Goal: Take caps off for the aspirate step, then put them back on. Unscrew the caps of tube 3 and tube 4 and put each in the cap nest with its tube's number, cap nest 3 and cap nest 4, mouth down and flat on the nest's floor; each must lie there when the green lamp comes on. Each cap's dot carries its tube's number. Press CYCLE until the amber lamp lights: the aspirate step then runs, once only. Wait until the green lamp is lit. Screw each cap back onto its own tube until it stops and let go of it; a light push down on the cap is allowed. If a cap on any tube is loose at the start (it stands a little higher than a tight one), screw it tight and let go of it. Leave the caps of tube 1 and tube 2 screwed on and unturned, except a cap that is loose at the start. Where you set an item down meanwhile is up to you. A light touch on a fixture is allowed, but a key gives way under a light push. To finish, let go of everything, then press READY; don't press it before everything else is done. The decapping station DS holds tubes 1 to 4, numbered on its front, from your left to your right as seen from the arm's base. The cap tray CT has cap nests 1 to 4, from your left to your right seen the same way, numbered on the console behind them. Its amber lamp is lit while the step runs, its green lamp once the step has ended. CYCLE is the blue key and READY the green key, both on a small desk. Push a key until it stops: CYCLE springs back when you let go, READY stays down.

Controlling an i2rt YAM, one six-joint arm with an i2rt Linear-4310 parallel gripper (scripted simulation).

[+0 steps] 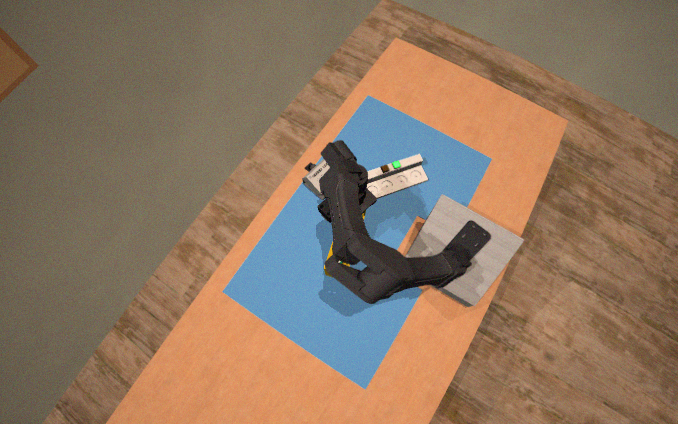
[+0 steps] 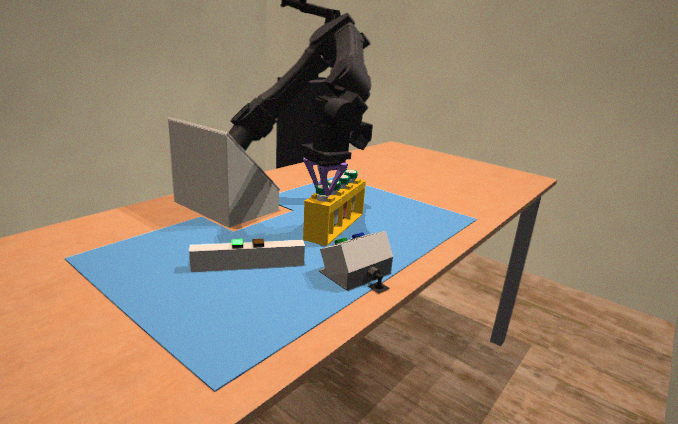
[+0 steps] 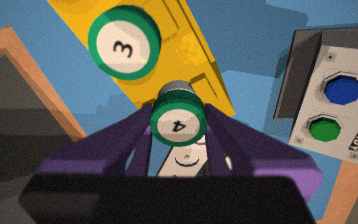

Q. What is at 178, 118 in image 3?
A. A cap 4.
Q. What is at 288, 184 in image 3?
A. My gripper.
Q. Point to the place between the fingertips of my gripper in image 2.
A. At 323, 192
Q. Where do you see a cap 3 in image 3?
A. At 127, 47
